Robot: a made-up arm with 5 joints. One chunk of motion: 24 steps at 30 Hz.
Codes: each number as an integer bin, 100 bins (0 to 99) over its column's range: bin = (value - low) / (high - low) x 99, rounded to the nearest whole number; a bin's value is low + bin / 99 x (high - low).
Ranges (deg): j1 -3.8..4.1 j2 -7..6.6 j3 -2.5..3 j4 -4.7..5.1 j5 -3.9..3
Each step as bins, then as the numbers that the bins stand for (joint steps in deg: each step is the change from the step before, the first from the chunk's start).
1 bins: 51 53 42 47 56
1 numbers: 0.270 0.281 -0.167 -0.047 0.003
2 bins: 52 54 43 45 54
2 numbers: 0.349 0.418 -0.111 -0.245 -0.136
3 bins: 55 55 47 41 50
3 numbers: 0.589 0.556 0.111 -0.641 -0.415
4 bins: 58 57 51 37 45
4 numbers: 0.828 0.830 0.333 -1.037 -0.764
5 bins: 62 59 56 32 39
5 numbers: 1.147 1.105 0.611 -1.532 -1.182
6 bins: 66 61 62 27 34
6 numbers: 1.467 1.380 0.944 -2.027 -1.530
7 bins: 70 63 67 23 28
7 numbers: 1.786 1.655 1.222 -2.423 -1.948
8 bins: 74 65 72 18 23
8 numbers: 2.105 1.929 1.500 -2.918 -2.297
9 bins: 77 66 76 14 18
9 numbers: 2.344 2.067 1.722 -3.314 -2.645
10 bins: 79 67 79 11 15
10 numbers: 2.504 2.204 1.889 -3.611 -2.855
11 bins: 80 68 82 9 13
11 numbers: 2.584 2.341 2.056 -3.809 -2.994
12 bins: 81 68 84 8 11
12 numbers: 2.664 2.341 2.167 -3.908 -3.133
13 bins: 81 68 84 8 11
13 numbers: 2.664 2.341 2.167 -3.908 -3.133
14 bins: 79 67 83 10 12
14 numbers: 2.504 2.204 2.111 -3.710 -3.064
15 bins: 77 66 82 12 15
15 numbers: 2.344 2.067 2.056 -3.512 -2.855
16 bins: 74 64 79 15 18
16 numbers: 2.105 1.792 1.889 -3.215 -2.645
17 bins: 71 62 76 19 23
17 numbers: 1.866 1.517 1.722 -2.819 -2.297
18 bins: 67 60 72 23 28
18 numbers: 1.546 1.242 1.500 -2.423 -1.948
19 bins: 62 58 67 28 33
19 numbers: 1.147 0.968 1.222 -1.928 -1.600
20 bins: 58 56 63 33 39
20 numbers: 0.828 0.693 1.000 -1.433 -1.182
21 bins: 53 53 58 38 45
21 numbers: 0.429 0.281 0.722 -0.938 -0.764
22 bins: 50 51 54 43 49
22 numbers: 0.190 0.006 0.500 -0.443 -0.485
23 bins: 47 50 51 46 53
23 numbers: -0.049 -0.131 0.333 -0.146 -0.206
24 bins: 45 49 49 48 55
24 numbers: -0.209 -0.269 0.222 0.052 -0.067
